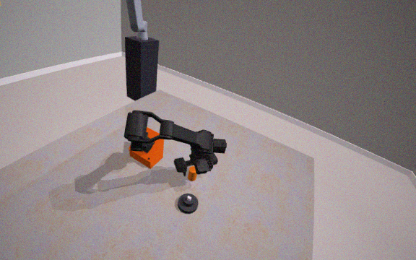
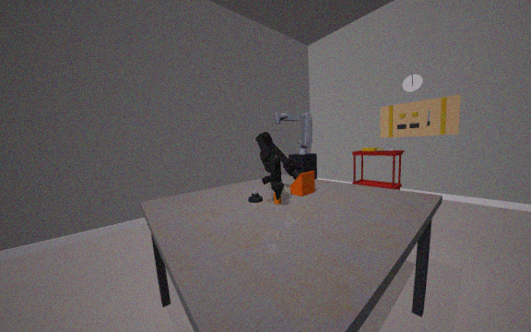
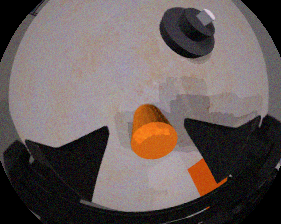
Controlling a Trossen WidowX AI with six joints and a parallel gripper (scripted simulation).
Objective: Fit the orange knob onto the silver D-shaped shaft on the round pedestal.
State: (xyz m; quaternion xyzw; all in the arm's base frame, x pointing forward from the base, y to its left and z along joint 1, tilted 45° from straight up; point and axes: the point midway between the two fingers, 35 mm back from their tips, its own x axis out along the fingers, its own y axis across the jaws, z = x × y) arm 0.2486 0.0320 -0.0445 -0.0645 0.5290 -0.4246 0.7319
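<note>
The orange knob is 1 cm above my gripper tip. From my gripper tip the other things lie so: round dark pedestal: 13 cm to the right, 6 cm ahead.
</note>
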